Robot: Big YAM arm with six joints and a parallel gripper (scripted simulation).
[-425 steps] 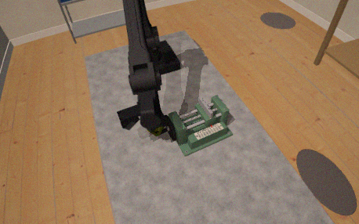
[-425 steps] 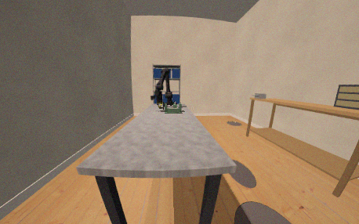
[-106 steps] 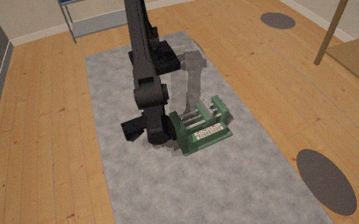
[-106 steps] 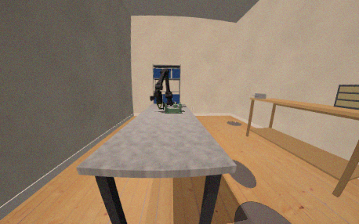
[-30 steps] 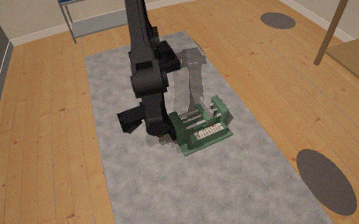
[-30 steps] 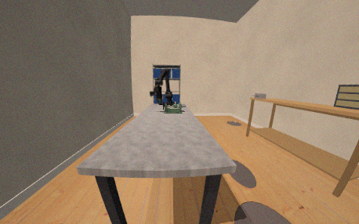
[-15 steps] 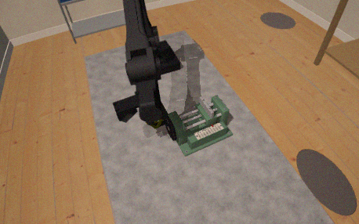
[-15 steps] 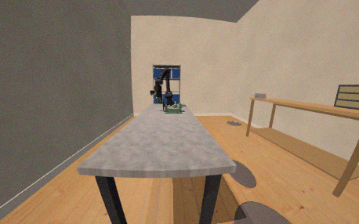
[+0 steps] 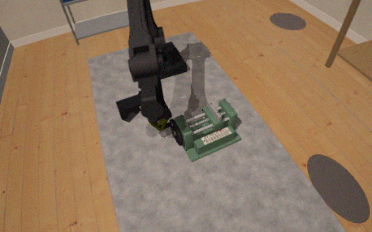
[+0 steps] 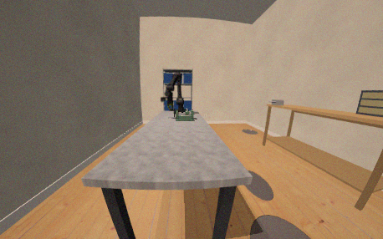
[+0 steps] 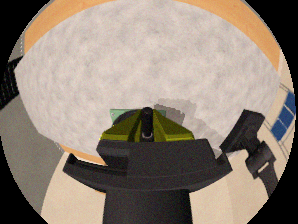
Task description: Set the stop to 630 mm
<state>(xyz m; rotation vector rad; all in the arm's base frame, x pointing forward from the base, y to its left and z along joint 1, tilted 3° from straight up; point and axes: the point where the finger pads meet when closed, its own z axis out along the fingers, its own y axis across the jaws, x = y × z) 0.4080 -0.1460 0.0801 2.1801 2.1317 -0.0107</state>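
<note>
Now: hand 40 mm short of the grey stop block, 190 mm to the right of it and 20 mm above it. The rest, counted from my hand: black handwheel: 10 mm ahead, 30 mm to the left, 10 mm below.
</note>
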